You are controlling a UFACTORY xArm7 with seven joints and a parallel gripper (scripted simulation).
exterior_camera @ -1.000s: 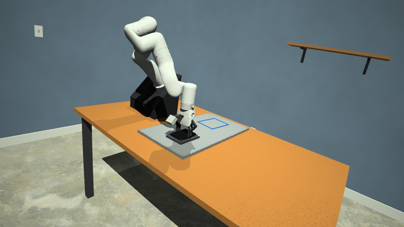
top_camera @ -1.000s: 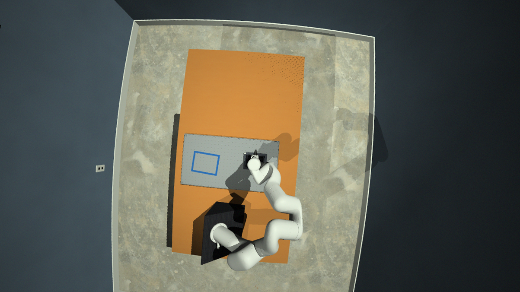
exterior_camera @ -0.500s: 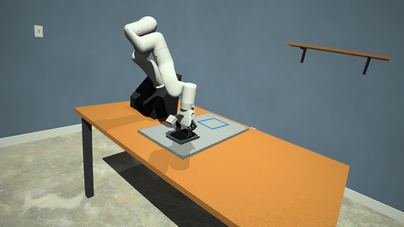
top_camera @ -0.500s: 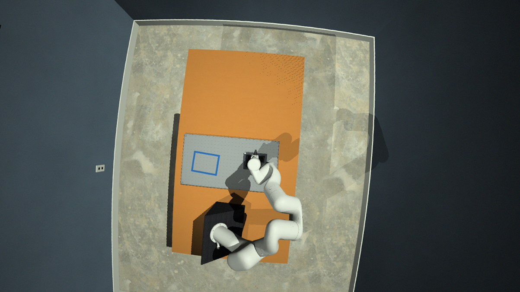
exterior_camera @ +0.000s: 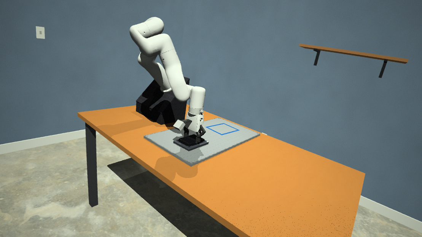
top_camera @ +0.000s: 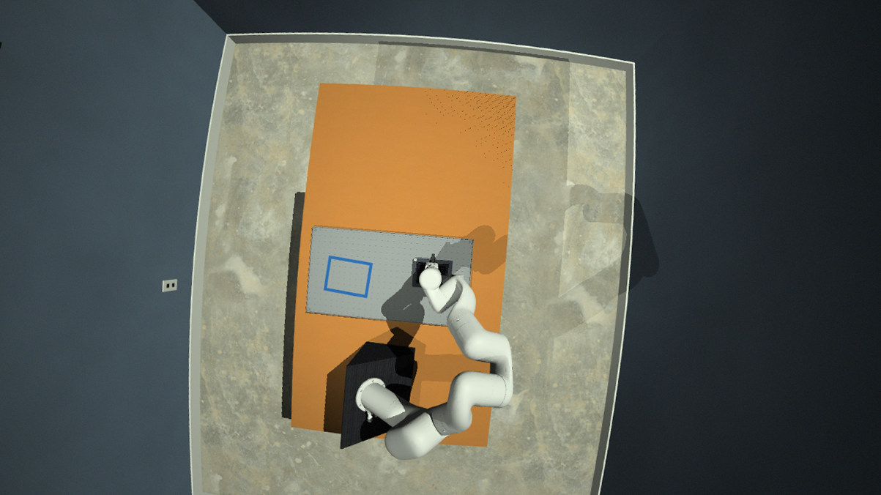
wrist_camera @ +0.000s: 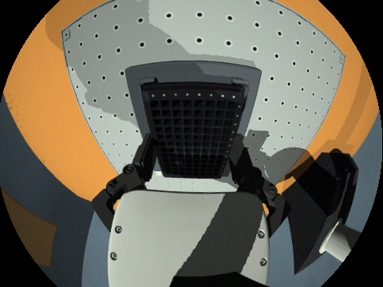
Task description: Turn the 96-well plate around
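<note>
The black 96-well plate is 10 mm below my hand. From my hand the other things lie so: dark plate nest N1: 20 mm below; then white A1 mark: 50 mm ahead, 80 mm to the left, 20 mm below.
</note>
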